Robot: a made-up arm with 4 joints. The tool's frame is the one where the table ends. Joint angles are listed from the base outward.
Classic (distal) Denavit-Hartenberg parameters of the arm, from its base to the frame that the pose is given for. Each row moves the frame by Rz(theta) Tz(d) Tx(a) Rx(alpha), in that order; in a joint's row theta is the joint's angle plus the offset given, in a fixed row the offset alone. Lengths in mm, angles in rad.
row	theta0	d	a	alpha
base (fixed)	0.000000	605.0	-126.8	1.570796
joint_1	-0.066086	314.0	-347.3	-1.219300
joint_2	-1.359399	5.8	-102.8	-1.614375
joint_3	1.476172	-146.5	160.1	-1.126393
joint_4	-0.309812	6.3	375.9	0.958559
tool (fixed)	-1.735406	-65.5	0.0	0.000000
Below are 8 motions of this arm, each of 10 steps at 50 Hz.
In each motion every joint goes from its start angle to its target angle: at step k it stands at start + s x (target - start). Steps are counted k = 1, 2, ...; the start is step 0. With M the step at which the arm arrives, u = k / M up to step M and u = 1 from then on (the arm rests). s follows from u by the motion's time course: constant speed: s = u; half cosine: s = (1 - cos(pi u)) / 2; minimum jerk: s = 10 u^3 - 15 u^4 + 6 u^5.
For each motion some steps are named. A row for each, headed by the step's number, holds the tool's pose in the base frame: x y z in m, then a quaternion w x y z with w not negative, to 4 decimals.
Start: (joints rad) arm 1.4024 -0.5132 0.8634 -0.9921
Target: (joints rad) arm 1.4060 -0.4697 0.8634 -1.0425
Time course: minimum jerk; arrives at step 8
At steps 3, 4, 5, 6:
3: 0.1054 -0.0641 0.3868 0.5956 0.4841 0.0462 -0.6394
4: 0.1039 -0.0666 0.3866 0.5942 0.4858 0.0417 -0.6397
5: 0.1024 -0.0690 0.3865 0.5928 0.4875 0.0372 -0.6400
6: 0.1012 -0.0709 0.3863 0.5917 0.4888 0.0338 -0.6402

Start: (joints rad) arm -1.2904 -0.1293 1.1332 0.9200
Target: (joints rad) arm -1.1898 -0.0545 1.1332 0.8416
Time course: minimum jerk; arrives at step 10
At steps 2, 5, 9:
2: -0.2535 0.1867 1.3863 0.1769 -0.0444 0.9359 0.3013
5: -0.3007 0.1817 1.3848 0.2041 -0.0607 0.9300 0.2995
9: -0.3532 0.1756 1.3796 0.2346 -0.0785 0.9224 0.2967

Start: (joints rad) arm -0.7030 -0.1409 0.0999 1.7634
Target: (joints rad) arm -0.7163 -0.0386 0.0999 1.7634
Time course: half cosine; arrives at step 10
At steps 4, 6, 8, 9, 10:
4: -0.7912 -0.0997 1.1819 0.0877 -0.4321 0.7828 0.4391
6: -0.7969 -0.1156 1.1843 0.0902 -0.4410 0.7732 0.4467
8: -0.8012 -0.1285 1.1861 0.0922 -0.4480 0.7654 0.4527
9: -0.8024 -0.1322 1.1865 0.0928 -0.4500 0.7632 0.4544
10: -0.8028 -0.1335 1.1867 0.0930 -0.4507 0.7624 0.4550

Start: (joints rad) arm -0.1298 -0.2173 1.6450 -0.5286
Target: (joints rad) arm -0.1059 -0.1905 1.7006 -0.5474
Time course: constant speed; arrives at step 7
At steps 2, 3, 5, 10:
2: -0.4020 0.2501 0.7246 0.5649 0.1235 0.7352 -0.3537
3: -0.4031 0.2496 0.7271 0.5659 0.1261 0.7353 -0.3510
5: -0.4053 0.2485 0.7319 0.5677 0.1314 0.7355 -0.3456
10: -0.4076 0.2473 0.7367 0.5694 0.1365 0.7358 -0.3402

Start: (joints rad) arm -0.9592 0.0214 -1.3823 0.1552
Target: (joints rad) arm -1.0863 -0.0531 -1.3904 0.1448
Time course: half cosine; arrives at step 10
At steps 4, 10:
4: -0.4670 -0.7440 0.8849 0.2100 -0.9585 0.0368 -0.1894
10: -0.4461 -0.7417 0.9323 0.1879 -0.9702 0.0484 -0.1451

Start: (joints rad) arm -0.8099 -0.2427 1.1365 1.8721
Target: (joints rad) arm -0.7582 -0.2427 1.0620 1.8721
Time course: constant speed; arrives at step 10
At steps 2, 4, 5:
2: -0.5339 -0.0793 1.3557 0.2953 0.0182 0.7062 0.6432
4: -0.5432 -0.0777 1.3502 0.2951 0.0094 0.7077 0.6418
5: -0.5478 -0.0769 1.3474 0.2951 0.0051 0.7085 0.6411

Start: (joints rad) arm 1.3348 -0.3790 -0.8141 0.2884
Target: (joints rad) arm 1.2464 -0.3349 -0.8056 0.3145
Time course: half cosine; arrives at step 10
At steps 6, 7, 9, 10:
6: 0.0253 -0.4772 -0.1047 0.4076 -0.2452 0.0967 -0.8743
7: 0.0177 -0.4775 -0.1063 0.4084 -0.2514 0.0977 -0.8720
9: 0.0077 -0.4778 -0.1082 0.4095 -0.2596 0.0990 -0.8690
10: 0.0063 -0.4778 -0.1085 0.4096 -0.2607 0.0992 -0.8686

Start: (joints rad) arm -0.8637 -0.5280 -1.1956 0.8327
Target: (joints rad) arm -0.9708 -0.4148 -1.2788 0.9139
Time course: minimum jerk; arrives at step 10
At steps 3, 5, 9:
3: -0.7802 -0.4349 1.1285 0.1983 0.8731 -0.4356 0.0926
5: -0.7559 -0.4513 1.1533 0.2035 0.8803 -0.4220 0.0756
9: -0.7182 -0.4747 1.1863 0.2104 0.8897 -0.4019 0.0515

